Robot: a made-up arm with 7 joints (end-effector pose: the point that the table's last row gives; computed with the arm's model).
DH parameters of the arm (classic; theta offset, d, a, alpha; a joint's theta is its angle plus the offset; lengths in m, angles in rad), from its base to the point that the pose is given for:
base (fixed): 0 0 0 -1.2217
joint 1: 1.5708 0 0 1.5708
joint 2: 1.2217 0 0 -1.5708
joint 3: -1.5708 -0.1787 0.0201 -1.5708
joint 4: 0 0 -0.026 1.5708
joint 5: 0 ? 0 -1.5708
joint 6: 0 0 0 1.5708
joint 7: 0 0 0 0
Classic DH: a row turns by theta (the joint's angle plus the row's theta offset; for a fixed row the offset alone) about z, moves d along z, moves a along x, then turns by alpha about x.
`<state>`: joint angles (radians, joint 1 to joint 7).
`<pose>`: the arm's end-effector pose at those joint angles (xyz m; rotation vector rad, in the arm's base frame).
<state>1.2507 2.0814 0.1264 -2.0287 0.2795 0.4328 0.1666</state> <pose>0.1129 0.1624 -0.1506 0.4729 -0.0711 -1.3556</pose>
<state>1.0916 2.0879 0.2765 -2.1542 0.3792 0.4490 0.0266</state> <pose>0.1580 0.1180 -0.1163 0.5279 -0.3420 -1.5007</pose>
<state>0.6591 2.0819 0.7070 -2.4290 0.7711 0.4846 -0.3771</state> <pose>0.1824 0.0090 0.0156 0.7702 -1.0004 -1.8930</pose>
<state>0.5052 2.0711 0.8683 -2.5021 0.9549 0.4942 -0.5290</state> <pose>0.1591 -0.0191 0.0587 0.8888 -1.2023 -2.0277</pose>
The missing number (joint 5, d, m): -0.2149
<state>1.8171 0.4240 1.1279 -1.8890 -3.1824 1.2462 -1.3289</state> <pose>-0.1407 0.2293 0.0119 -0.1999 -1.2647 0.2974</pose>
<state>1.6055 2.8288 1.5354 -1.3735 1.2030 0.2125 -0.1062</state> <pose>0.3325 -0.0183 -0.0274 0.1510 -1.1834 -1.1619</pose>
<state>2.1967 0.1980 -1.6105 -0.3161 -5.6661 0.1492 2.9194</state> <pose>-0.3043 -0.1893 0.1684 -2.1751 -1.5681 -1.6025</pose>
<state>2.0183 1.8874 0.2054 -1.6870 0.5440 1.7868 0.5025</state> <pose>-0.0620 0.2478 -0.1515 1.3741 1.6280 -0.3127</pose>
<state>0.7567 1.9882 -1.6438 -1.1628 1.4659 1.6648 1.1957</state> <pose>-0.1389 0.3259 -0.0145 2.2052 1.7432 0.9391</pose>
